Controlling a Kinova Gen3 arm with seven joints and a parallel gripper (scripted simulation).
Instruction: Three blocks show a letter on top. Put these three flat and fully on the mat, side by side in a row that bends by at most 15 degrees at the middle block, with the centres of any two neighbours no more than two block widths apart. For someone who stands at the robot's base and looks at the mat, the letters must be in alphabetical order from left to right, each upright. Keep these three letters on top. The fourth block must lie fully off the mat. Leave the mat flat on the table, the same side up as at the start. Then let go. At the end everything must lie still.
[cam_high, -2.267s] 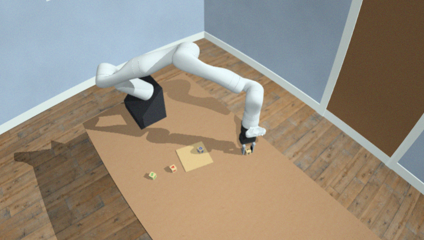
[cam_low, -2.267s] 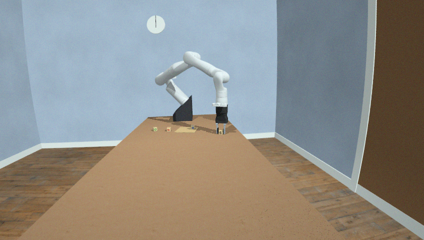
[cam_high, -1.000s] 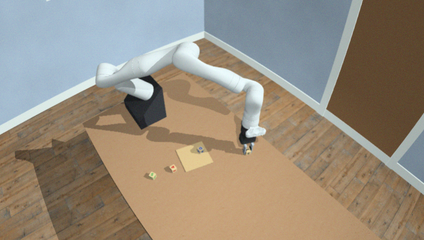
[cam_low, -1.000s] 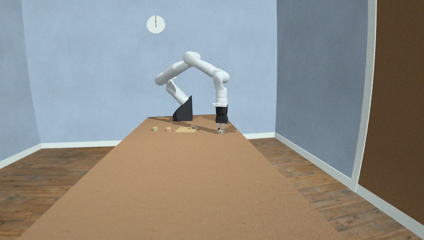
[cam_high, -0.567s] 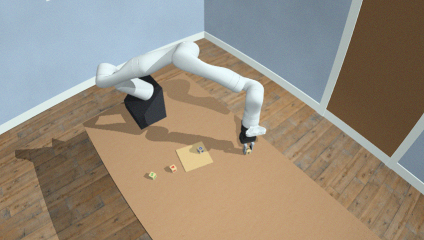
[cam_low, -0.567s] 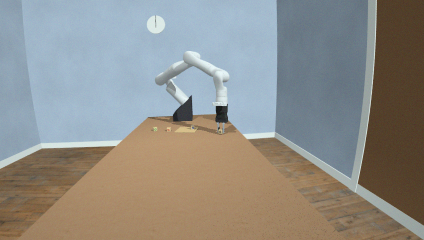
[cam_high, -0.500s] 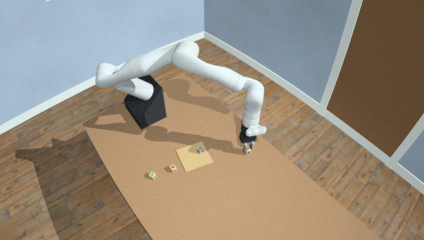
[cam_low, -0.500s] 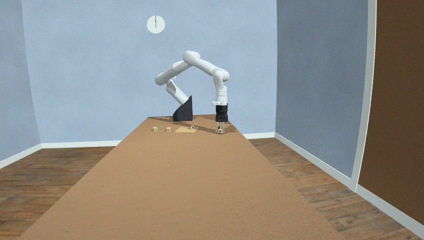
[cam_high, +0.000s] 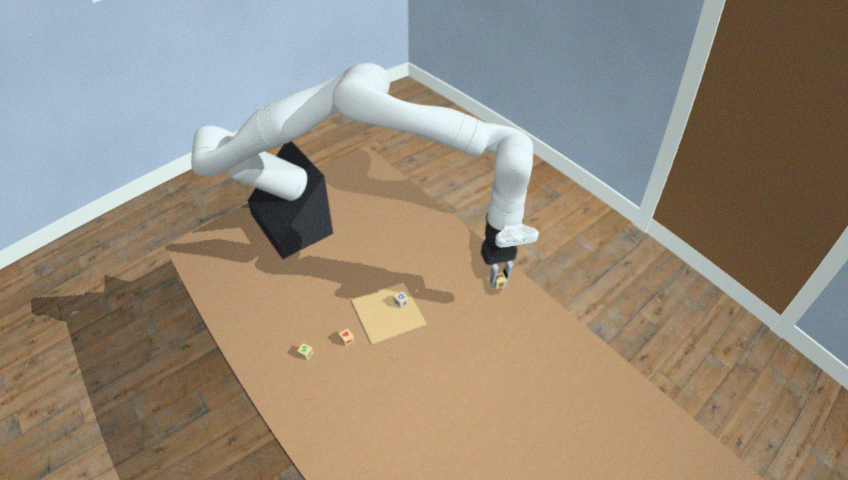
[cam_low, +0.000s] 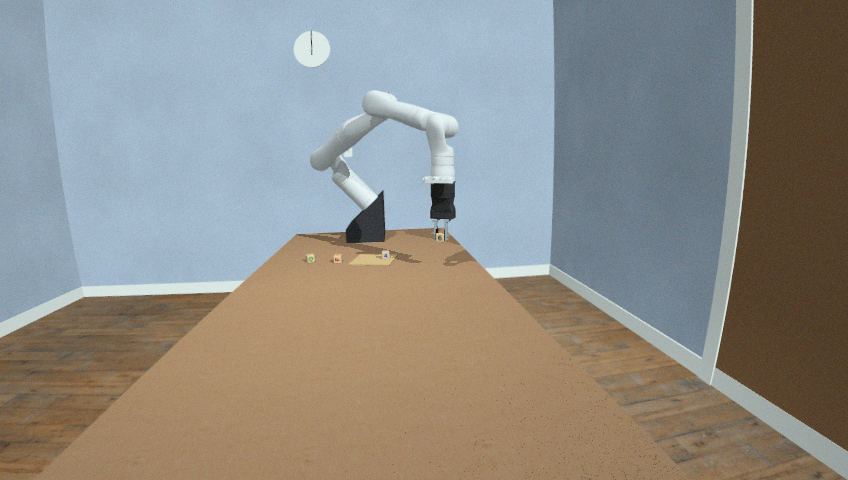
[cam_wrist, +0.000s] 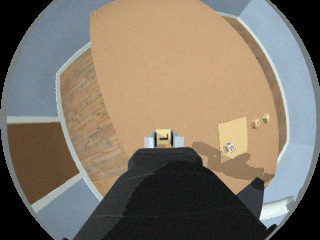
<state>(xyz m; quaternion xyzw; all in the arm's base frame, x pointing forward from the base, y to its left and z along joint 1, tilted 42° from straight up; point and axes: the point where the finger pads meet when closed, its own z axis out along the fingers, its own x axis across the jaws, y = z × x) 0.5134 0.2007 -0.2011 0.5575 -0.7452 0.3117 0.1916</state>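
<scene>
Right now my hand is 23 cm to the left of the tan mat, 12 cm past it and 11 cm above it.
</scene>
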